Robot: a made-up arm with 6 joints.
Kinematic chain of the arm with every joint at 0, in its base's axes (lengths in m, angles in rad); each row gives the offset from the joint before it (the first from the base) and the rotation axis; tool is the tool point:
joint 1: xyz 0 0 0.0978 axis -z
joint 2: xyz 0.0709 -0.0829 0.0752 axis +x
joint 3: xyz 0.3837 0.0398 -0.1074 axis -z
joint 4: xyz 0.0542 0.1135 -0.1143 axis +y
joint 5: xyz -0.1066 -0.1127 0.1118 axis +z
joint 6: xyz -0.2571 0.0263 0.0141 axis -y
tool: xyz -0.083 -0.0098 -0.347
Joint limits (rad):
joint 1: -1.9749..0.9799
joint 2: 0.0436..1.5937
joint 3: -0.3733..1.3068
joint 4: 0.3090..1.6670
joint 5: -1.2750..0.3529
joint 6: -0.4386..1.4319
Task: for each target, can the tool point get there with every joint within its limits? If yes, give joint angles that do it. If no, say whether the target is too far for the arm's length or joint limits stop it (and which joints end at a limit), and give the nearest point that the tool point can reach.
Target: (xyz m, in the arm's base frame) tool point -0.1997 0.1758 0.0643
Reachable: yes | joints -1.6789 0.7595 -0.1679 0.6788 -0.7555 0.5304
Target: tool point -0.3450 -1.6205 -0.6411
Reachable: no: too far | nearest point -0.0987 -0.6299 0.0495 | short by 1.232 m
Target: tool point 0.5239 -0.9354 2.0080
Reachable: no: too far | nearest point 0.3952 -0.4668 0.7347 | short by 1.363 m
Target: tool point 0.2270 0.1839 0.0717
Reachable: yes | joints -0.3943 0.3447 0.3799 1.0600 0.0815 0.7728
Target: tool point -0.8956 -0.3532 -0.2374
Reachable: no: joint limits stop it (at a limit: joint 1, joint 4, joint 5, joint 6) | nearest point -0.5189 0.0401 -0.0407 | short by 0.579 m
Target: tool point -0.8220 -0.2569 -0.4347
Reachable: no: joint limits stop it (at a limit: joint 1, joint 2, joint 4, joint 5, joint 6) | nearest point -0.5052 0.0628 -0.1018 | short by 0.560 m
